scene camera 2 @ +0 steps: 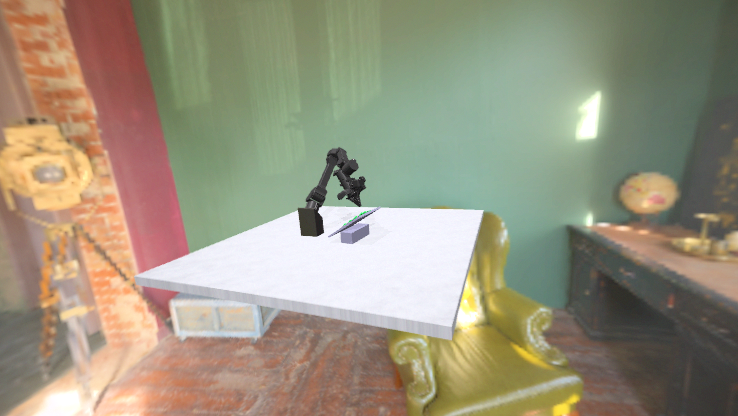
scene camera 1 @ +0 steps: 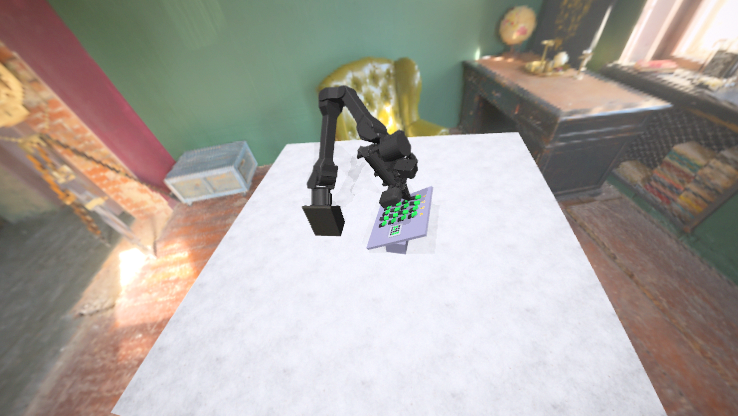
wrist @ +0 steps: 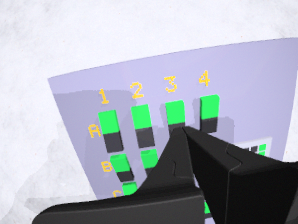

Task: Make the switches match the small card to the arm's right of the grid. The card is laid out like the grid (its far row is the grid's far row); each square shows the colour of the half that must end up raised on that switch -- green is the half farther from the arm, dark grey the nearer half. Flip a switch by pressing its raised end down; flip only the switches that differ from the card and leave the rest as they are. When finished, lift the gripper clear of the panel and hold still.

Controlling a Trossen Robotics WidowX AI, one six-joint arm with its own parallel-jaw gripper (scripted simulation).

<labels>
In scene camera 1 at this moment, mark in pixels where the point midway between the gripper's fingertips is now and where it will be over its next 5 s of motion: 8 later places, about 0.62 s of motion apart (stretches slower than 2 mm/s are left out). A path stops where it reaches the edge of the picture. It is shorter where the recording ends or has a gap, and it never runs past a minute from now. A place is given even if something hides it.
My gripper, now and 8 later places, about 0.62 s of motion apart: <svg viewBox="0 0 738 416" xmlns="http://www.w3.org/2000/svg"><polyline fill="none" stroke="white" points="409,199 413,205 414,206 415,206 414,207 398,193 402,200 405,204 406,204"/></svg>
</labels>
